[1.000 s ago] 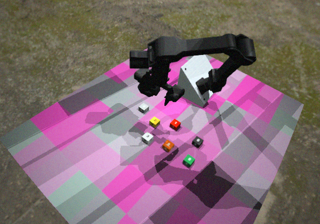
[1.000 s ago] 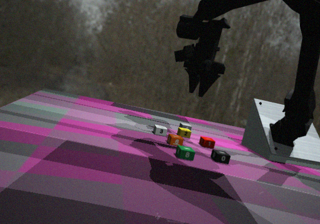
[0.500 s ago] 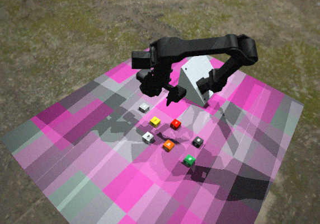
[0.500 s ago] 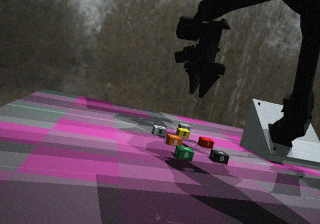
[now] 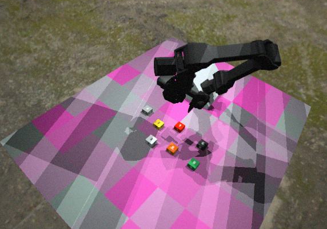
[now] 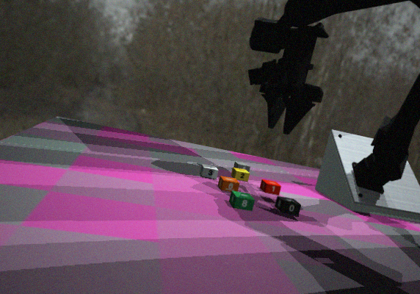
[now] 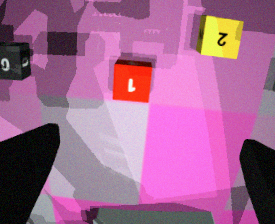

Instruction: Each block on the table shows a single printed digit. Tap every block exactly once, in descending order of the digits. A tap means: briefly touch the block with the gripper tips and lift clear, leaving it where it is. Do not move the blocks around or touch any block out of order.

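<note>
The green block is 16 cm to the left of my gripper tip, 12 cm below it and 9 cm ahead of it. The rest, counted from my gripper tip: red block (12 cm below, 1 cm to the left, 1 cm behind); then orange block (12 cm below, 9 cm ahead, 6 cm to the left); then yellow block (12 cm below, 6 cm to the right, 4 cm ahead).
</note>
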